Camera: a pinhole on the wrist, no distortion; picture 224 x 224 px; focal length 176.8 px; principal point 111.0 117.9 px. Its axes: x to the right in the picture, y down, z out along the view. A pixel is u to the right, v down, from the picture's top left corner.
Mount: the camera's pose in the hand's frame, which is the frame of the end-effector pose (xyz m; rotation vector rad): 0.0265 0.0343 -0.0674 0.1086 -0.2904 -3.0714
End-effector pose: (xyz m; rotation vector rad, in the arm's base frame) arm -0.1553 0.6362 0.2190 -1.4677 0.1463 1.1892
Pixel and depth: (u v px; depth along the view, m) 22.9 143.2 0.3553
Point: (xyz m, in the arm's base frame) -0.2833 0.9504 0.1113
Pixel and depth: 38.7 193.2 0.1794
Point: -0.1833 0.7853 0.1825
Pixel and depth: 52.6 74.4 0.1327
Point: -0.2243 0.6848 0.1263
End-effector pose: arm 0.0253 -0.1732 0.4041 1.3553 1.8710 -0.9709
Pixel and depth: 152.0 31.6 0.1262
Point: 0.1437 -0.1933 0.3703
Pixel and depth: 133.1 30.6 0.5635
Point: 0.4710 -0.5012 0.1755
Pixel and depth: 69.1 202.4 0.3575
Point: -0.0387 -0.4100 0.1696
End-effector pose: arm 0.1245 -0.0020 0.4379 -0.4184 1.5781 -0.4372
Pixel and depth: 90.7 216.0 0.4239
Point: 0.5170 -0.1382 0.4332
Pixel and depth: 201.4 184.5 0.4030
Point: 0.4772 0.0486 0.6225
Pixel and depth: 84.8 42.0 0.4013
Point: 0.4183 0.2071 0.2391
